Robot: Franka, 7 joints.
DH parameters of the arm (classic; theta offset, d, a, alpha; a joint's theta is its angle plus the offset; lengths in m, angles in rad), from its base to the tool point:
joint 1: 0 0.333 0 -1.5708
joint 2: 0 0 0 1.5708
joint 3: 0 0.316 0.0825 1.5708
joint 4: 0 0 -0.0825 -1.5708
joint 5: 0 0.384 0 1.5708
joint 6: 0 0 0.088 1.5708
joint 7: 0 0.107 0 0
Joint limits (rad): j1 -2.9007..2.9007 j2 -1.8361..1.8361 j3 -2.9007..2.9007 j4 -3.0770..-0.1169 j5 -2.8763..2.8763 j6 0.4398..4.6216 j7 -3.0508..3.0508
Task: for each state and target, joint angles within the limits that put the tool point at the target. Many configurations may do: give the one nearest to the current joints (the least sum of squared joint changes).
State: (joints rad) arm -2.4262 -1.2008 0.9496 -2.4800 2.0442 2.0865 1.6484
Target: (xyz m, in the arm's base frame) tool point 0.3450 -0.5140 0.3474
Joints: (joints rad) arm -2.8583 -1.3971 1.5157 -2.0347 2.0835 2.0200 1.6484
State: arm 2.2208 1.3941 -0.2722 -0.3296 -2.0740 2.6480 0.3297
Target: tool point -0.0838 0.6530 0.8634
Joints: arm 1.7104 0.8079 -0.3327 -0.1169 -2.0791 2.5853 0.3297
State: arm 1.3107 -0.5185 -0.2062 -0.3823 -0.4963 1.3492 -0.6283
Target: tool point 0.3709 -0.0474 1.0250
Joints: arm 1.0826 -0.1857 -0.8137 -0.8111 -0.6070 1.7182 -0.6283
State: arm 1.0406 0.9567 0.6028 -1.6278 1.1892 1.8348 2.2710
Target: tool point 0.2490 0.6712 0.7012
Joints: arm 0.7860 0.5368 0.5560 -0.9908 1.2751 2.0052 2.2710
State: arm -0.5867 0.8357 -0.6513 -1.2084 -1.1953 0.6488 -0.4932
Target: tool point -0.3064 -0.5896 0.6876
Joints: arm -1.4030 0.7484 -0.9229 -0.9591 -1.4099 1.3111 -0.4932
